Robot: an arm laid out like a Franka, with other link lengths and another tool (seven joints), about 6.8 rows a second.
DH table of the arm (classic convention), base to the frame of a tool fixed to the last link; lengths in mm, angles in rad. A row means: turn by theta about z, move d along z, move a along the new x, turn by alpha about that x. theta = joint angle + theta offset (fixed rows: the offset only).
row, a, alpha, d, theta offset
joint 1, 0, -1.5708, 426.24, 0
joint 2, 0, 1.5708, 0, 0
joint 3, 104.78, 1.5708, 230.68, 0
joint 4, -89.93, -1.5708, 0, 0
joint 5, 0, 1.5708, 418.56, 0
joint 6, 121.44, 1.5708, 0, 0
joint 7, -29.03, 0.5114, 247.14, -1.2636
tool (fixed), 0, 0, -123.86, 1.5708
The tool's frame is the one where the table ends.
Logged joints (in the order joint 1, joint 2, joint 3, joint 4, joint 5, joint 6, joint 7), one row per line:
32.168 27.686 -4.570 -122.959 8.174 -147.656 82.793
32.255 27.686 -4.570 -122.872 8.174 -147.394 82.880
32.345 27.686 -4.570 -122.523 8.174 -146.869 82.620
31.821 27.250 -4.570 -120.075 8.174 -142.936 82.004
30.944 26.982 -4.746 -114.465 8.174 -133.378 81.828
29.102 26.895 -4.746 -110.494 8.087 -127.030 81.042
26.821 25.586 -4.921 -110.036 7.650 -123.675 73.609
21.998 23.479 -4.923 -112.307 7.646 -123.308 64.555
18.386 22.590 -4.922 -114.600 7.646 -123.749 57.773
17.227 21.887 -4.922 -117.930 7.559 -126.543 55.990
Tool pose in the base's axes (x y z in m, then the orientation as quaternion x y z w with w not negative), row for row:
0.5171 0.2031 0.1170 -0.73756 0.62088 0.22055 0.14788
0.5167 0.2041 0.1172 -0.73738 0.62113 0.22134 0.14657
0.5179 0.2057 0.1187 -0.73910 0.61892 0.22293 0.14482
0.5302 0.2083 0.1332 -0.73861 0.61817 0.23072 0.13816
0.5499 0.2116 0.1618 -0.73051 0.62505 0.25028 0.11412
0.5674 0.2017 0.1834 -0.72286 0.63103 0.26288 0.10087
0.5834 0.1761 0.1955 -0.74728 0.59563 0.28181 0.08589
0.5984 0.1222 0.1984 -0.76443 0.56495 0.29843 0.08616
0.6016 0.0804 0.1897 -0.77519 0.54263 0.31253 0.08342
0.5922 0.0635 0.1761 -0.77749 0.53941 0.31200 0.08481
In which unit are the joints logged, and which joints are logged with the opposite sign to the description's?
The joints are logged in degrees. Opposite sign: joint 6.
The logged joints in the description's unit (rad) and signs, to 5 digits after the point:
0.56144 0.48321 -0.07976 -2.14604 0.14266 2.57708 1.44501
0.56296 0.48321 -0.07976 -2.14452 0.14266 2.57251 1.44653
0.56453 0.48321 -0.07976 -2.13843 0.14266 2.56335 1.44199
0.55538 0.47560 -0.07976 -2.09570 0.14266 2.49470 1.43124
0.54007 0.47092 -0.08283 -1.99779 0.14266 2.32789 1.42817
0.50793 0.46941 -0.08283 -1.92848 0.14114 2.21709 1.41445
0.46811 0.44656 -0.08589 -1.92049 0.13352 2.15854 1.28472
0.38394 0.40979 -0.08592 -1.96013 0.13345 2.15213 1.12670
0.32090 0.39427 -0.08591 -2.00015 0.13345 2.15983 1.00833
0.30067 0.38200 -0.08591 -2.05827 0.13193 2.20859 0.97721

